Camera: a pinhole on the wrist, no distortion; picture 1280 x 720 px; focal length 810.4 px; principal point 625.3 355.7 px. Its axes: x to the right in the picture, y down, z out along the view. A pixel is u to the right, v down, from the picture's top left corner.
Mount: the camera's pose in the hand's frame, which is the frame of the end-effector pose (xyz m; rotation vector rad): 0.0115 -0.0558 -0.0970 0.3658 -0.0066 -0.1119
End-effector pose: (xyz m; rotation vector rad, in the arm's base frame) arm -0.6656 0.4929 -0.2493 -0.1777 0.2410 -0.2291
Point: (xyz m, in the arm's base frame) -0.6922 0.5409 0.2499
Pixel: 382 632
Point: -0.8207 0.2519 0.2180
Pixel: 372 160
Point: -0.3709 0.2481 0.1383
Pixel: 1013 393
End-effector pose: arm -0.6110 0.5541 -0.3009 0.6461 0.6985 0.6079
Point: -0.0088 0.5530 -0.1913
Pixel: 1066 661
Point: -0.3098 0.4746 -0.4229
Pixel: 1095 250
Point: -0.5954 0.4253 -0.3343
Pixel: 214 281
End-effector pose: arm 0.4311 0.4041 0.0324 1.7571 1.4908 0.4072
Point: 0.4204 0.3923 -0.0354
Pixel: 556 654
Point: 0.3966 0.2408 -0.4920
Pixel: 600 124
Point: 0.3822 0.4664 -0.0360
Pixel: 1098 449
